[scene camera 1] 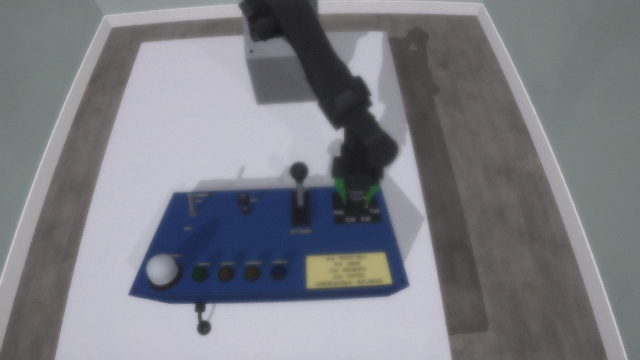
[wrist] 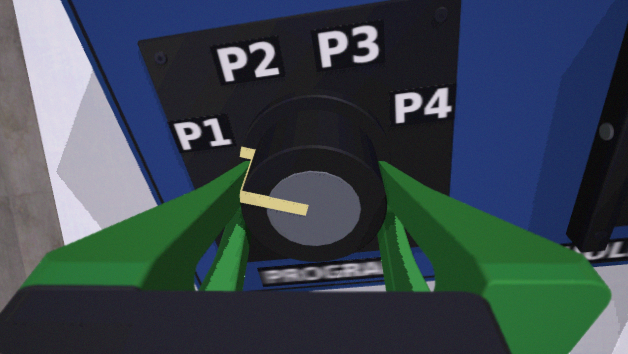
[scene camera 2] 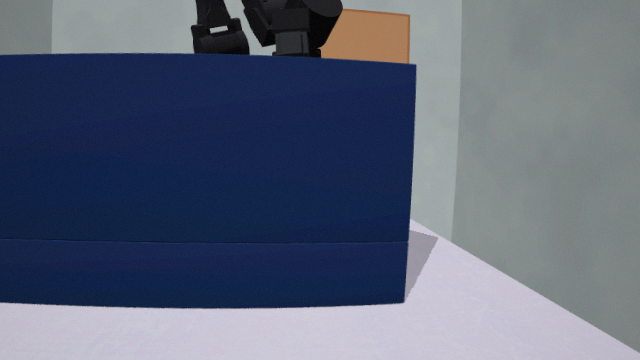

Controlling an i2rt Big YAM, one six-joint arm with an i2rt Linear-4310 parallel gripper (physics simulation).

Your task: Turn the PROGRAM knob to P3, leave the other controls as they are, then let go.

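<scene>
The black PROGRAM knob with a grey cap stands on a dark plate marked P1, P2, P3 and P4. Its cream pointer line points left, toward the P1 label. The P3 label is at the upper right of the knob in the wrist view. My gripper has its green fingers on the knob's left and right sides, shut on it. The gripper is hidden behind the panel in scene camera 2.
The blue panel also carries a black-knobbed lever, several small coloured buttons beside a white dome, a small toggle and a yellow card. A small black lever sticks out at its near side.
</scene>
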